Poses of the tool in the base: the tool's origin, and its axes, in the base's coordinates. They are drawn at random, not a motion.
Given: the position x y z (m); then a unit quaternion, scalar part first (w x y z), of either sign.
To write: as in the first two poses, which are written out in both.
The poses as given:
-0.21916 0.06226 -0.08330 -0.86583 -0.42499 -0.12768 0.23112
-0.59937 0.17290 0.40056 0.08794 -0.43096 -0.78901 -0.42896
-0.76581 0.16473 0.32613 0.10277 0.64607 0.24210 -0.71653
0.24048 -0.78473 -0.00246 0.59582 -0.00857 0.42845 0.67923
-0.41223 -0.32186 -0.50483 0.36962 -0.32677 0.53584 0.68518
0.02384 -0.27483 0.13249 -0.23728 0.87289 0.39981 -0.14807
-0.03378 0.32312 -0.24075 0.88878 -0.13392 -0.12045 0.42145
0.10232 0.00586 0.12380 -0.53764 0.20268 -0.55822 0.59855
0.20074 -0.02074 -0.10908 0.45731 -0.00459 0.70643 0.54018
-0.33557 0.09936 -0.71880 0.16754 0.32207 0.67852 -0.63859
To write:
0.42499 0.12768 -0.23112 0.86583 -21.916 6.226 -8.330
-0.43096 -0.78901 -0.42896 0.08794 -59.937 17.290 40.056
0.64607 0.24210 -0.71653 0.10277 -76.581 16.473 32.613
-0.00857 0.42845 0.67923 0.59582 24.048 -78.473 -0.246
-0.32677 0.53584 0.68518 0.36962 -41.223 -32.186 -50.483
-0.87289 -0.39981 0.14807 0.23728 2.384 -27.483 13.249
-0.13392 -0.12045 0.42145 0.88878 -3.378 32.312 -24.075
-0.20268 0.55822 -0.59855 0.53764 10.232 0.586 12.380
-0.00459 0.70643 0.54018 0.45731 20.074 -2.074 -10.908
0.32207 0.67852 -0.63859 0.16754 -33.557 9.936 -71.880

